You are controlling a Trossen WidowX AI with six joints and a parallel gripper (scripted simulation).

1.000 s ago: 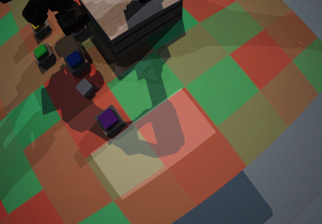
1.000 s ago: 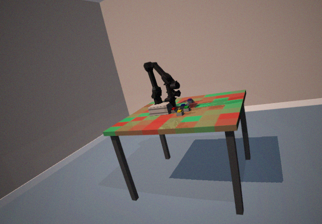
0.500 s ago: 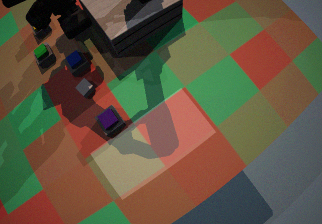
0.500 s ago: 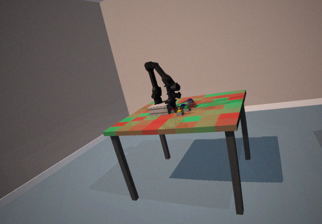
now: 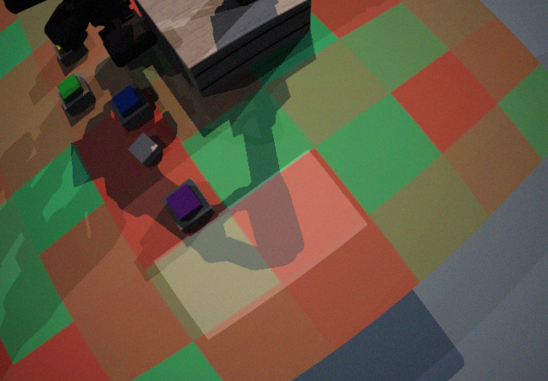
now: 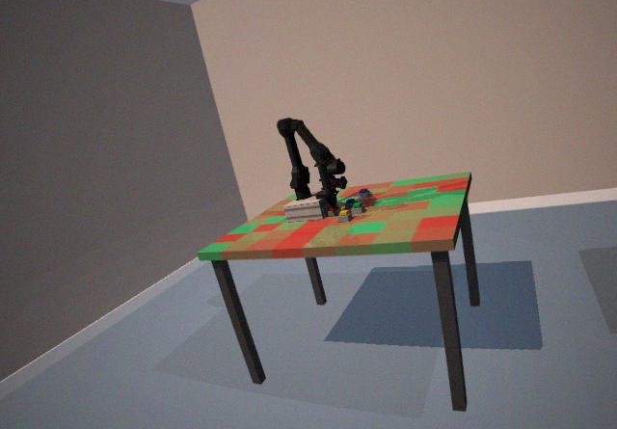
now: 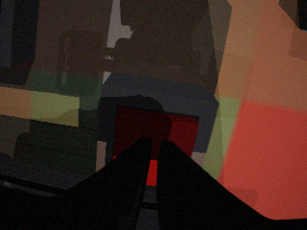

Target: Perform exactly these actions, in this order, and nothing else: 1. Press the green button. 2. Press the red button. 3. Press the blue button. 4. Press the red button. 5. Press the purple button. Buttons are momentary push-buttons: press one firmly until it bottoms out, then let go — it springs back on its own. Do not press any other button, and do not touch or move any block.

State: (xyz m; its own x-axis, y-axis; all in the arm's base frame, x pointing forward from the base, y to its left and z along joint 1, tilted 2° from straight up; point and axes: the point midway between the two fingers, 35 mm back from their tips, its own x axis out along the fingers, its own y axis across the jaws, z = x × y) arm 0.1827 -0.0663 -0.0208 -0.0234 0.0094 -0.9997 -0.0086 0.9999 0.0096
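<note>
Right now the red button is 10 mm below my gripper tip. Round my gripper tip: blue button (50 mm ahead, 90 mm to the left); then yellow button (90 mm ahead, 90 mm to the right); then green button (110 mm ahead).
</note>
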